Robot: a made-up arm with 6 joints.
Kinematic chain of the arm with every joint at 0, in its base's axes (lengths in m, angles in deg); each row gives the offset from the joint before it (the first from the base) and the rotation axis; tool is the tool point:
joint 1: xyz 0 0 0.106 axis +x
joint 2: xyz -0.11 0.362 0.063 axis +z
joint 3: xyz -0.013 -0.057 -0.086 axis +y
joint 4: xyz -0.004 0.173 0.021 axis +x
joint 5: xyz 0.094 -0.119 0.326 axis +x
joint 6: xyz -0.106 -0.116 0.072 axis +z
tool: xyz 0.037 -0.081 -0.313
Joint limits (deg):
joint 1: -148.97..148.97
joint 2: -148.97..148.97
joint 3: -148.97..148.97
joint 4: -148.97..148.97
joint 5: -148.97..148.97
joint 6: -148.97..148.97
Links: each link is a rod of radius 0.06 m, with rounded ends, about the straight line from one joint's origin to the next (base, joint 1, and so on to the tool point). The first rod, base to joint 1, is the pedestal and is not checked.
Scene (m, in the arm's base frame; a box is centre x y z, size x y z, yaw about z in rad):
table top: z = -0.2
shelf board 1: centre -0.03 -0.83 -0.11 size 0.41 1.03 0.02 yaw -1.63
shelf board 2: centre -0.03 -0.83 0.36 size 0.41 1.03 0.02 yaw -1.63
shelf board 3: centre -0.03 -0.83 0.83 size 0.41 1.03 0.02 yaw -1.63
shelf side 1: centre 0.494 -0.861 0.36 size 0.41 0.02 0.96 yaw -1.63
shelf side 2: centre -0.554 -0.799 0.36 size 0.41 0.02 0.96 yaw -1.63
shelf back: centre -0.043 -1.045 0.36 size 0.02 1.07 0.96 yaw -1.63
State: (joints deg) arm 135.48 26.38 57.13 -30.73 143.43 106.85
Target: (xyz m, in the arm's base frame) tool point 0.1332 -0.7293 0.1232
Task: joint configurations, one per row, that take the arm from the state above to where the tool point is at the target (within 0.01 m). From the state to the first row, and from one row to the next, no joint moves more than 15 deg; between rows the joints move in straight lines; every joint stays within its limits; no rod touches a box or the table.
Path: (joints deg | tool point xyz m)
1: 131.95 24.38 55.85 -23.50 129.77 104.22 | 0.0308 -0.6747 0.6405
2: 128.41 22.38 54.57 -16.27 116.11 101.59 | 0.0386 -0.5957 0.6449
3: 124.88 20.39 53.29 -9.03 102.45 98.96 | 0.0404 -0.5130 0.6404
4: 121.35 18.39 52.01 -1.80 88.79 96.33 | 0.0361 -0.4280 0.6275
5: 122.74 14.45 47.28 8.85 100.37 100.38 | 0.1095 -0.4775 0.5387
6: 124.14 10.51 42.56 19.50 111.95 104.43 | 0.1628 -0.4944 0.4111
7: 125.54 6.57 37.83 30.15 123.53 108.48 | 0.1798 -0.4693 0.2637
8: 126.93 2.63 33.10 40.80 135.11 112.52 | 0.1527 -0.4010 0.1233
9: 134.28 7.74 33.81 27.40 137.19 111.99 | 0.1794 -0.5095 0.1329
10: 141.62 12.85 34.52 14.00 139.27 111.46 | 0.1736 -0.6215 0.1348
11: 148.97 17.97 35.23 0.59 141.35 110.92 | 0.1332 -0.7293 0.1232

